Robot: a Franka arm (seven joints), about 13 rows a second.
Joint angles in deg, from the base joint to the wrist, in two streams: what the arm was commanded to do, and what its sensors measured. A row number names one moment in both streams.
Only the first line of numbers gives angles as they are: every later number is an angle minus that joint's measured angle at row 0.
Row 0, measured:
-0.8, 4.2, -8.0, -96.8, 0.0, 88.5, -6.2
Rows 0 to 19, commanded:
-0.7, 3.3, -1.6, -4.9, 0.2, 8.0, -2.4
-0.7, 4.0, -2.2, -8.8, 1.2, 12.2, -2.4
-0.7, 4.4, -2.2, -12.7, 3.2, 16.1, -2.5
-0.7, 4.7, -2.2, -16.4, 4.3, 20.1, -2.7
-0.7, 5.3, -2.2, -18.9, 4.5, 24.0, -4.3
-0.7, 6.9, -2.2, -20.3, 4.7, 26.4, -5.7
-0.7, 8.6, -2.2, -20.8, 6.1, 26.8, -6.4
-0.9, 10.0, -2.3, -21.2, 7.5, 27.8, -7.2
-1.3, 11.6, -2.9, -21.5, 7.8, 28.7, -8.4
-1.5, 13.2, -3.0, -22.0, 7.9, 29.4, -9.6
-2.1, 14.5, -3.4, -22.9, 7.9, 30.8, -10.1
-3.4, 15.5, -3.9, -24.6, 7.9, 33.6, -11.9
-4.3, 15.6, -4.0, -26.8, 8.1, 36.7, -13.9
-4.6, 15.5, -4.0, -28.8, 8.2, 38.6, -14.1
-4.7, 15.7, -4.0, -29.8, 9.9, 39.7, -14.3
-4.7, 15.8, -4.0, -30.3, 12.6, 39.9, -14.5
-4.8, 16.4, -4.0, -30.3, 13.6, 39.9, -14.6
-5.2, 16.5, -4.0, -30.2, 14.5, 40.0, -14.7
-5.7, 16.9, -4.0, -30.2, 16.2, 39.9, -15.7
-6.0, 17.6, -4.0, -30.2, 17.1, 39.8, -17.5
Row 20, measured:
-4.6, 17.3, -4.3, -29.4, 14.5, 39.2, -14.2
